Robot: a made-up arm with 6 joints.
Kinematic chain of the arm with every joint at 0, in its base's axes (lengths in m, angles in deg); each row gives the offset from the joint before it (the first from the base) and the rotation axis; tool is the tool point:
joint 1: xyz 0 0 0.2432 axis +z
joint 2: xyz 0 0.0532 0 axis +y
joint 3: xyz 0 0 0.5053 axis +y
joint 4: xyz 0 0 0.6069 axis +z
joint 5: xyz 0 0 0 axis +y
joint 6: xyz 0 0 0.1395 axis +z
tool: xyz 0 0 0
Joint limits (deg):
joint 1: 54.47..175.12
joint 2: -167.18..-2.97
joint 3: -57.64..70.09
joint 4: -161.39..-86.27
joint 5: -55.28..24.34
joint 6: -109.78..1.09
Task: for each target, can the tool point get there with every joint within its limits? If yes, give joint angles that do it. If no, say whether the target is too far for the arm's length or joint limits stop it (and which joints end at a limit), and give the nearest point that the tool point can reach.
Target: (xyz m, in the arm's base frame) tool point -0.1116 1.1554 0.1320
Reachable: no: joint limits stop it (at a limit: joint 2, joint 3, joint 4, joint 5) | nearest point -0.0629 0.6516 0.9146 | short by 0.932 m
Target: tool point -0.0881 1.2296 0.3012
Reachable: no: joint limits stop it (at a limit: joint 2, joint 3, joint 4, joint 5) | nearest point -0.0468 0.6529 0.9146 | short by 0.843 m
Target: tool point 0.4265 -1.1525 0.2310
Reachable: yes | joints 111.84 -77.64 -20.86 -117.08 9.42 -64.84
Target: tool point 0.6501 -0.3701 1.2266
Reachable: yes | joints 153.32 -26.96 -15.03 -153.16 13.21 -32.04
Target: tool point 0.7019 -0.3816 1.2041
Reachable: yes | joints 157.18 -36.01 -6.95 -114.40 -11.97 -90.24
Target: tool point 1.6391 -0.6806 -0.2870
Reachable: no: too far | nearest point 1.1088 -0.4604 -0.1155 | short by 0.599 m
